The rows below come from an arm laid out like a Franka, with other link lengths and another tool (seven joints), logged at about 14 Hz.
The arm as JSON. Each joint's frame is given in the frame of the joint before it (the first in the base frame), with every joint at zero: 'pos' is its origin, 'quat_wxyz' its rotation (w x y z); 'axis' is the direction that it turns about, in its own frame. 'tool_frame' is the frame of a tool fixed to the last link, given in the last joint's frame.
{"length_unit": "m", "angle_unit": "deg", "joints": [
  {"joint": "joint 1", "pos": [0.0, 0.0, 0.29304], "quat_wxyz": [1.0, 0.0, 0.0, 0.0], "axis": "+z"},
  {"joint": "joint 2", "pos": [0.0, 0.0, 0.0], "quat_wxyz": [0.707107, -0.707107, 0.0, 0.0], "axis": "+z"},
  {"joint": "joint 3", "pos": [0.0, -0.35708, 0.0], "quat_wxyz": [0.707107, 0.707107, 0.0, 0.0], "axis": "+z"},
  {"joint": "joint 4", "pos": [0.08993, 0.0, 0.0], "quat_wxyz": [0.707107, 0.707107, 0.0, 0.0], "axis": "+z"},
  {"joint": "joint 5", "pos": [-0.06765, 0.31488, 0.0], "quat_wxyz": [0.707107, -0.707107, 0.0, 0.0], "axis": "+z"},
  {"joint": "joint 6", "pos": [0.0, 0.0, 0.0], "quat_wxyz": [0.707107, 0.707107, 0.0, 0.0], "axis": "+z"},
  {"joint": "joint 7", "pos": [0.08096, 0.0, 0.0], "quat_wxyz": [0.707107, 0.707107, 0.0, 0.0], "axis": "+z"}
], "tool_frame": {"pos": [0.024, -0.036, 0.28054], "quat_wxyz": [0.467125, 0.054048, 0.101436, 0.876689]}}
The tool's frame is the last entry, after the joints.
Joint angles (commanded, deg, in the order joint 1, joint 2, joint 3, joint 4, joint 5, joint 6, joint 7), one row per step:
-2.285, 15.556, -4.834, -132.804, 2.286, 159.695, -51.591
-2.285, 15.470, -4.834, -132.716, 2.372, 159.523, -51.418
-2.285, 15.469, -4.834, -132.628, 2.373, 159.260, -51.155
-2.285, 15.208, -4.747, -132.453, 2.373, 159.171, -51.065
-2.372, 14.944, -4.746, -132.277, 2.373, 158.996, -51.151
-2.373, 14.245, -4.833, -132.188, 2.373, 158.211, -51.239
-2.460, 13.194, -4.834, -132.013, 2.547, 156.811, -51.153
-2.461, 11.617, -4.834, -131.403, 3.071, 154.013, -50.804
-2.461, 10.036, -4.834, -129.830, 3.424, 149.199, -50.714
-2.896, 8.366, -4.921, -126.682, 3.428, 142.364, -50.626
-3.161, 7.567, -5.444, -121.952, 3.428, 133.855, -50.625
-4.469, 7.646, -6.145, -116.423, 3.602, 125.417, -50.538
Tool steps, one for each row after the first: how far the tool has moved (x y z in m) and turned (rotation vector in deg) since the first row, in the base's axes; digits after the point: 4 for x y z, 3 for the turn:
0.0004, 0.0001, 0.0010, 0.091, -0.016, -0.241
0.0002, 0.0002, 0.0010, 0.173, 0.147, -0.498
0.0022, 0.0010, 0.0043, 0.197, -0.203, -0.498
0.0035, 0.0001, 0.0075, 0.176, -0.466, -0.495
0.0027, -0.0004, 0.0128, 0.220, -0.474, -0.491
0.0009, -0.0003, 0.0207, 0.488, -0.332, -0.799
-0.0020, 0.0016, 0.0335, 1.170, 0.195, -1.530
-0.0071, 0.0043, 0.0484, 1.933, 1.774, -1.790
-0.0107, 0.0024, 0.0712, 2.610, 3.718, -2.196
-0.0141, -0.0018, 0.0952, 3.328, 6.609, -2.692
-0.0160, -0.0167, 0.1189, 4.207, 9.446, -4.544

